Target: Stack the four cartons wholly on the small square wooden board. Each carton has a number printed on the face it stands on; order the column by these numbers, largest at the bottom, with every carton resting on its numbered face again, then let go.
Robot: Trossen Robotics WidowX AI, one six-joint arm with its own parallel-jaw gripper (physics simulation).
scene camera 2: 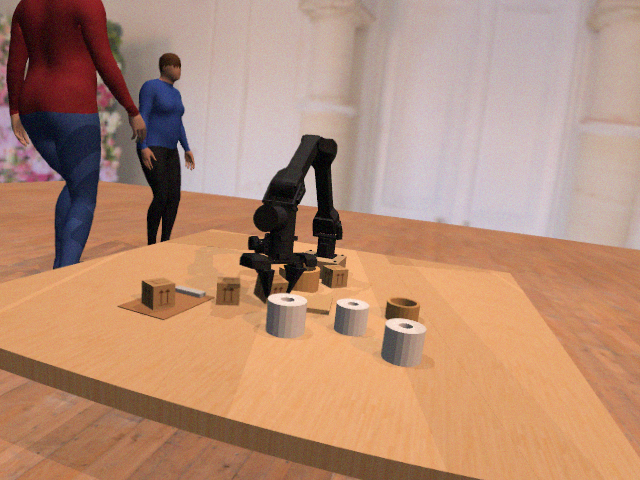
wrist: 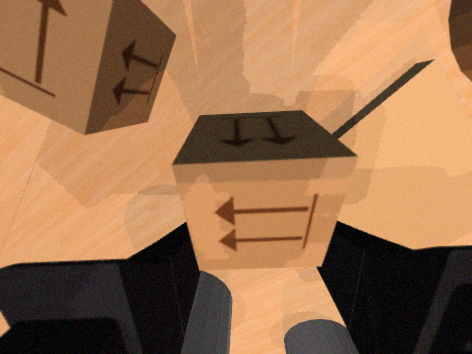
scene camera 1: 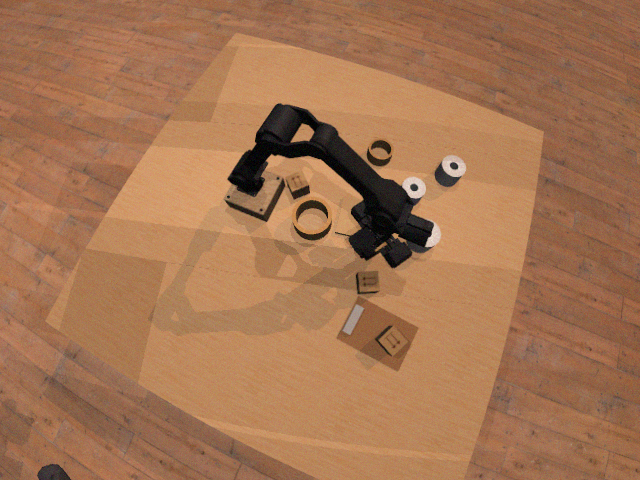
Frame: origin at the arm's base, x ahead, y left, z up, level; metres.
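Seen in the pictures: gripper, fingertip midpoint: (wrist: 253,216); arm's base at its link origin: (scene camera 2: 325,255) (scene camera 1: 250,184).
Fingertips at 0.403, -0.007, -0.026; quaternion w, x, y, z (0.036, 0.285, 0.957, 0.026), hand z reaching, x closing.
Pixels of each thing's top centre, then the offset from my fingertips to it, as dx, dy, dz. "*": a spot on its surface instead.
- brown carton at its top centre: (wrist: 260,224) (scene camera 2: 272,274) -0.015, -0.023, +0.046
- second carton at its top centre: (wrist: 19,25) (scene camera 2: 228,280) (scene camera 1: 368,281) +0.016, -0.119, +0.023
- small square wooden board at its top centre: (scene camera 2: 168,297) (scene camera 1: 378,333) +0.096, -0.231, -0.019
- third carton at its top centre: (scene camera 2: 158,281) (scene camera 1: 393,340) +0.128, -0.237, +0.025
- flat grey strip at a spot on its surface: (scene camera 2: 190,291) (scene camera 1: 358,317) * +0.029, -0.214, -0.019
- fourth carton at its top centre: (scene camera 2: 335,267) (scene camera 1: 297,180) -0.282, +0.072, +0.023
- thin dark stick at its top centre: (wrist: 387,204) (scene camera 2: 307,299) (scene camera 1: 359,217) -0.074, +0.053, -0.019
My gripper (scene camera 1: 381,248) (scene camera 2: 279,289) (wrist: 253,216) is shut on a brown carton (scene camera 2: 279,285) (wrist: 259,213) with arrow marks and holds it just above the table. A second carton (scene camera 1: 367,281) (scene camera 2: 228,290) (wrist: 76,57) stands on the table close by, between the gripper and the small square wooden board (scene camera 1: 374,313) (scene camera 2: 180,304). A third carton (scene camera 1: 391,339) (scene camera 2: 157,292) stands on the board beside a flat grey strip (scene camera 1: 352,318) (scene camera 2: 190,291). A fourth carton (scene camera 1: 297,183) (scene camera 2: 334,275) stands by the arm's base (scene camera 1: 254,196). No printed numbers show.
Three white rolls (scene camera 1: 453,166) (scene camera 1: 413,187) (scene camera 2: 286,313) stand right of the gripper. Two brown rings (scene camera 1: 311,216) (scene camera 1: 379,150) lie on the table. A thin dark stick (scene camera 1: 343,234) (wrist: 381,99) lies nearby. Two people (scene camera 2: 56,103) (scene camera 2: 162,144) stand beyond the table.
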